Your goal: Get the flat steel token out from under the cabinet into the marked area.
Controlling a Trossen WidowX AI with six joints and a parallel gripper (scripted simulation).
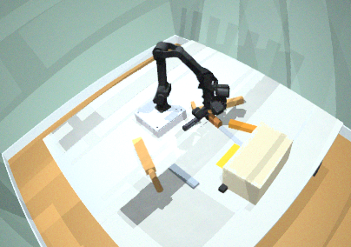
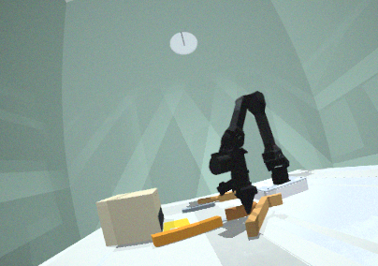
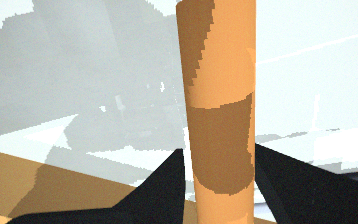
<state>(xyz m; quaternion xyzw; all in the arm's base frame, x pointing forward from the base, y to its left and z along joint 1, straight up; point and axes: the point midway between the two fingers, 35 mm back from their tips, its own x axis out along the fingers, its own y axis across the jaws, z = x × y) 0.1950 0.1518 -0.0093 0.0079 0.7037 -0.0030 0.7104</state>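
My gripper tip is 20 cm short of the orange bar, 9 cm to the right of it and 1 cm below it. From my gripper tip the other things lie so: orange paddle: 5 cm ahead, 41 cm to the right, 1 cm above; then grey flat bar: 18 cm ahead, 32 cm to the right.
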